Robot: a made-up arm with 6 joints. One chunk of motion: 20 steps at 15 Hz.
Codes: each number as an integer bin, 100 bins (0 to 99) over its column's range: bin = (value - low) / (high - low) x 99, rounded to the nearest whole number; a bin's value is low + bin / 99 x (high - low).
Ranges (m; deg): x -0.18..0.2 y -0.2..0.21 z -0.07..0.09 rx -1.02..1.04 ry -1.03..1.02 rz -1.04..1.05
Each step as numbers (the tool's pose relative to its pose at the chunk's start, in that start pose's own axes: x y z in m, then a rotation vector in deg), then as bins.
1 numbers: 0.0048 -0.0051 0.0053 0.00 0.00 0.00
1 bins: 48 47 47 49 50 49
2 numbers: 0.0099 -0.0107 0.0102 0.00 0.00 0.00
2 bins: 49 46 50 49 50 49
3 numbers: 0.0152 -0.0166 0.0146 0.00 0.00 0.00
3 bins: 51 44 52 49 50 49
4 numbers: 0.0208 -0.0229 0.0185 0.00 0.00 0.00
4 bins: 52 43 55 49 50 49
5 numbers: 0.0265 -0.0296 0.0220 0.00 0.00 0.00
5 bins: 54 41 57 49 50 49
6 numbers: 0.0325 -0.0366 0.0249 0.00 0.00 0.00
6 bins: 55 39 59 49 50 49
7 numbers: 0.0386 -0.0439 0.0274 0.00 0.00 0.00
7 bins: 57 38 60 49 50 49
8 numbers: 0.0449 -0.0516 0.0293 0.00 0.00 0.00
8 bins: 59 36 61 49 50 49
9 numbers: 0.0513 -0.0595 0.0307 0.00 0.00 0.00
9 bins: 60 34 62 49 50 49
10 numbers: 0.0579 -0.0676 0.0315 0.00 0.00 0.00
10 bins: 62 32 63 49 50 49
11 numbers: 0.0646 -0.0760 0.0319 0.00 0.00 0.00
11 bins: 64 30 63 49 50 49
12 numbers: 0.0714 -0.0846 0.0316 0.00 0.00 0.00
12 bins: 65 28 63 49 50 49
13 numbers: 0.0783 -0.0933 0.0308 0.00 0.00 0.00
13 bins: 67 26 62 49 50 49
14 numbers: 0.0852 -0.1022 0.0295 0.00 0.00 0.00
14 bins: 69 24 62 49 50 49
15 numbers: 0.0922 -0.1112 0.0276 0.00 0.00 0.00
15 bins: 71 21 60 49 50 49
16 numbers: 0.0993 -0.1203 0.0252 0.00 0.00 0.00
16 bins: 73 19 59 49 50 49
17 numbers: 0.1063 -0.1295 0.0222 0.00 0.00 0.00
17 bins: 75 17 57 49 50 49
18 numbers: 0.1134 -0.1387 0.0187 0.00 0.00 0.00
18 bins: 76 15 55 49 50 49
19 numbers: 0.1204 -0.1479 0.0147 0.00 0.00 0.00
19 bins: 78 13 52 49 50 49
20 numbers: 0.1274 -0.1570 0.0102 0.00 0.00 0.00
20 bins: 80 10 50 49 50 49
